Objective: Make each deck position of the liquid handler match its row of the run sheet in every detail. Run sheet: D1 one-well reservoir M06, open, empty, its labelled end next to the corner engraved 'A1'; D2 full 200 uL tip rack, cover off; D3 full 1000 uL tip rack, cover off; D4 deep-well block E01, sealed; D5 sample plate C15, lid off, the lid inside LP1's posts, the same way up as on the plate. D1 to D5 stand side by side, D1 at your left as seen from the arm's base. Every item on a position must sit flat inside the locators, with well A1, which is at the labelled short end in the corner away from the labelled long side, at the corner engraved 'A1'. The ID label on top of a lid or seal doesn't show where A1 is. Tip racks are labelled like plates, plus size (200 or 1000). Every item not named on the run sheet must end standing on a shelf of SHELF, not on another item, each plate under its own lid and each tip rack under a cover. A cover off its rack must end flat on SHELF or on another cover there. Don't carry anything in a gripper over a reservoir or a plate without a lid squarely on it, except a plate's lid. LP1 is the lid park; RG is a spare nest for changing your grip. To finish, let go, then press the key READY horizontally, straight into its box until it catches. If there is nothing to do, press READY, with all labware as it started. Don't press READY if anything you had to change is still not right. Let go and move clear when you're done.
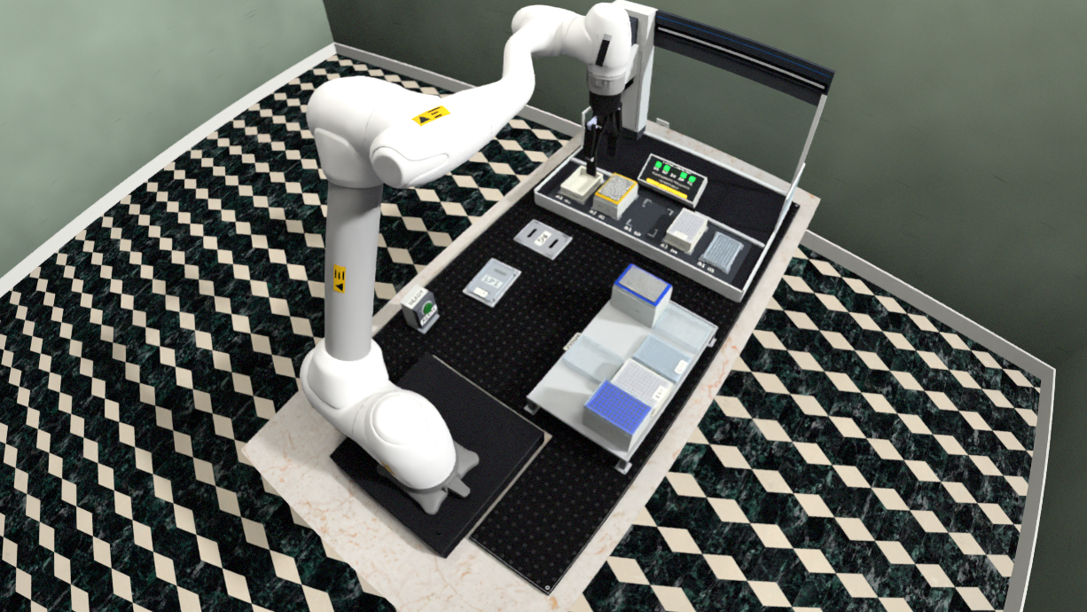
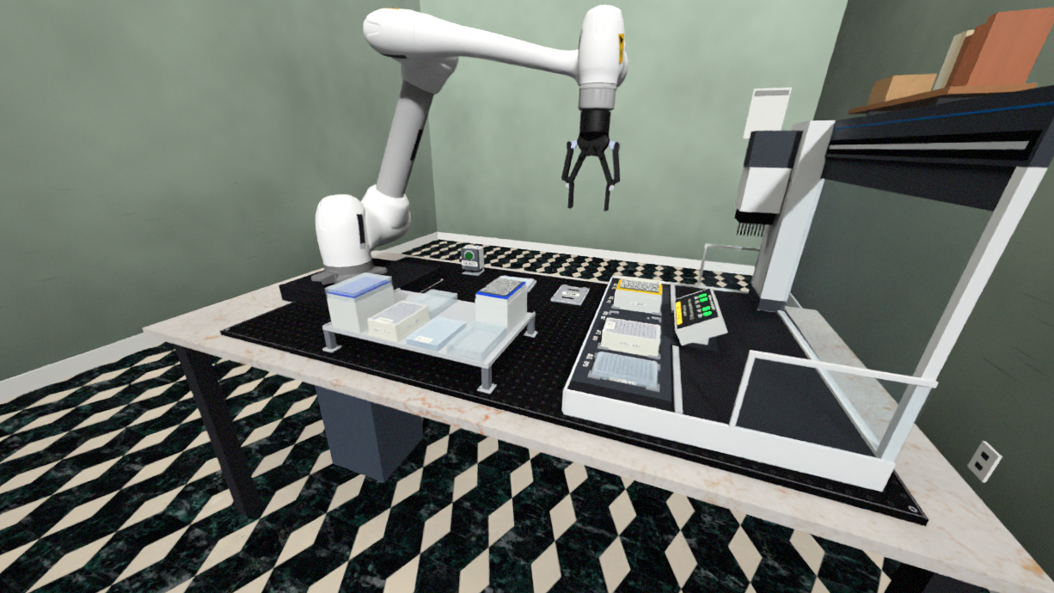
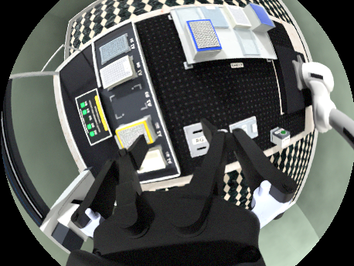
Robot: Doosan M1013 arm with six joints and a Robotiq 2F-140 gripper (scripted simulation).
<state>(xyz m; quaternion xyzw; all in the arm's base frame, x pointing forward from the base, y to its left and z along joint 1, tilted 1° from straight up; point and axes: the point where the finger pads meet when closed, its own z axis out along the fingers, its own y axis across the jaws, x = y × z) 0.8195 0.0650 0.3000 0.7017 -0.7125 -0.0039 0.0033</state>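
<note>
My hand is 16 cm past the blue-rimmed tip rack, 22 cm to the left of it and 22 cm above it. The rest, counted from my hand: white one-well reservoir: 16 cm ahead, 16 cm to the left, 29 cm below; then yellow-rimmed tip rack: 15 cm ahead, 3 cm to the left, 26 cm below; then grey RG nest: 7 cm behind, 15 cm to the left, 35 cm below.
</note>
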